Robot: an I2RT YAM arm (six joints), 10 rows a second.
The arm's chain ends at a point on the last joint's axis. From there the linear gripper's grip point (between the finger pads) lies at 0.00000 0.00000 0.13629 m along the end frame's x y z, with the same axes.
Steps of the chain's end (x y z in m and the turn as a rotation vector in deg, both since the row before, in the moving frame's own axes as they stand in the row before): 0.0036 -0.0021 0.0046 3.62 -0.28 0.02; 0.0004 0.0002 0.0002 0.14 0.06 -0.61; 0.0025 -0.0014 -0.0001 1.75 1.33 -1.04; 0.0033 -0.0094 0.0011 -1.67 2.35 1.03; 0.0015 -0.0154 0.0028 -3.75 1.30 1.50; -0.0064 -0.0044 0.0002 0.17 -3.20 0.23; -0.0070 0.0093 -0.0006 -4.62 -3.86 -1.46; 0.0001 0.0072 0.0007 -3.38 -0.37 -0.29; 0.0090 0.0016 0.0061 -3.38 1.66 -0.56; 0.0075 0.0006 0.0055 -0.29 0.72 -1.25; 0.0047 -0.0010 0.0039 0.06 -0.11 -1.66
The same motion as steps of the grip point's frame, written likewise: 0.0029 -0.0107 0.0043 3.62 -0.28 0.02; 0.0005 -0.0001 0.0002 0.14 0.06 -0.61; 0.0056 -0.0056 -0.0002 1.75 1.33 -1.04; 0.0089 -0.0054 0.0009 -1.67 2.35 1.03; 0.0045 -0.0064 0.0025 -3.75 1.30 1.50; -0.0140 -0.0048 0.0000 0.17 -3.20 0.23; -0.0160 0.0204 -0.0014 -4.62 -3.86 -1.46; -0.0008 0.0152 0.0005 -3.38 -0.37 -0.29; 0.0130 0.0096 0.0058 -3.38 1.66 -0.56; 0.0092 0.0013 0.0055 -0.29 0.72 -1.25; 0.0044 -0.0011 0.0039 0.06 -0.11 -1.66
